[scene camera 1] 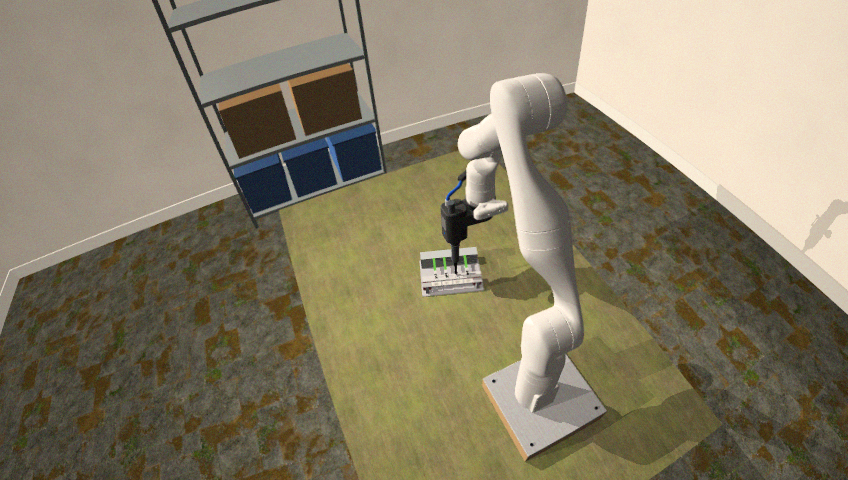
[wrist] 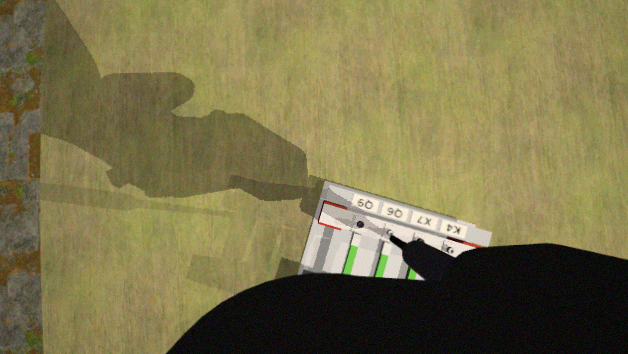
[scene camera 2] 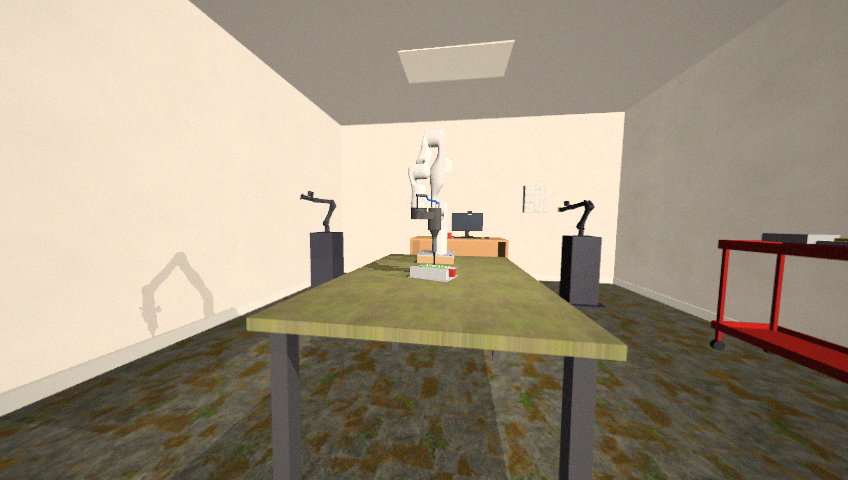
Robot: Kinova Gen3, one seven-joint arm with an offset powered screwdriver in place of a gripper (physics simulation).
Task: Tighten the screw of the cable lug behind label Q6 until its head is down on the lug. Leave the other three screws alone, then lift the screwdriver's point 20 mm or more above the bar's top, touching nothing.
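Seen in the pictures: end effector, tool point: (scene camera 1: 455,273) (wrist: 391,238) (scene camera 2: 434,265); arm's base, origin of the base link: (scene camera 1: 533,392) (scene camera 2: 439,253).
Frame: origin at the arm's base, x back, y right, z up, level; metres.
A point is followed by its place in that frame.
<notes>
The black screwdriver (scene camera 1: 455,273) @(x -0.422, y -0.013, z 0.000 m) (scene camera 2: 434,263) @(x -0.428, y -0.011, z 0.002 m) (wrist: 391,237) @(x -0.423, y -0.007, z 0.000 m) points down at the terminal block (scene camera 1: 423,286) @(x -0.428, y -0.114, z -0.012 m) (scene camera 2: 423,273) @(x -0.515, y 0.028, z -0.030 m). In the wrist view its point is at the edge of the small screw (wrist: 389,232) @(x -0.419, y -0.007, z -0.005 m) behind the label Q6 (wrist: 393,212) @(x -0.399, y -0.014, z -0.012 m). Part of the screw's head shows; whether they touch and how high the head stands, I cannot tell. The dark screw (wrist: 360,224) @(x -0.409, y 0.022, z -0.006 m) behind the label Q9 (wrist: 364,203) @(x -0.389, y 0.015, z -0.012 m) is uncovered. The screw (wrist: 420,240) @(x -0.428, y -0.038, z -0.005 m) behind the label X7 (wrist: 423,220) @(x -0.409, y -0.045, z -0.012 m) is partly hidden by the screwdriver; the screw (wrist: 449,249) @(x -0.439, y -0.067, z -0.004 m) behind the label K4 (wrist: 453,228) @(x -0.419, y -0.076, z -0.012 m) shows. The tool has no fingers.
Green strips (wrist: 352,260) @(x -0.445, y 0.032, z -0.005 m) (wrist: 382,265) @(x -0.451, y 0.002, z -0.005 m) lead back from the screws. The block stands on the green-brown table (scene camera 1: 357,333) @(x -0.385, y -0.345, z -0.054 m) (scene camera 2: 416,309) @(x -0.905, y -0.011, z -0.054 m). The arm's base plate (scene camera 1: 556,425) @(x 0.100, y 0.005, z 0.004 m) lies nearer scene camera 1. A shelf rack (scene camera 1: 370,77) stands beyond the table; a red cart (scene camera 2: 778,291) stands at right.
</notes>
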